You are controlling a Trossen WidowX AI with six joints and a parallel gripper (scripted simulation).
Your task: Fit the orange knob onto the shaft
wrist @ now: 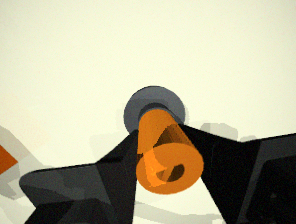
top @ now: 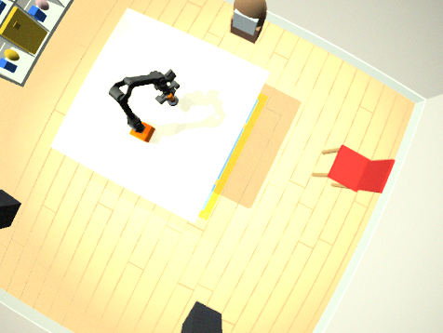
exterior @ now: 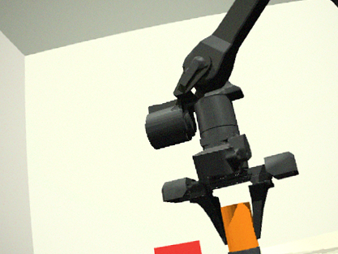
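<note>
My gripper tip is 20 mm below the orange knob. The rest, counted from my gripper tip: dark shaft: 20 mm below.
</note>
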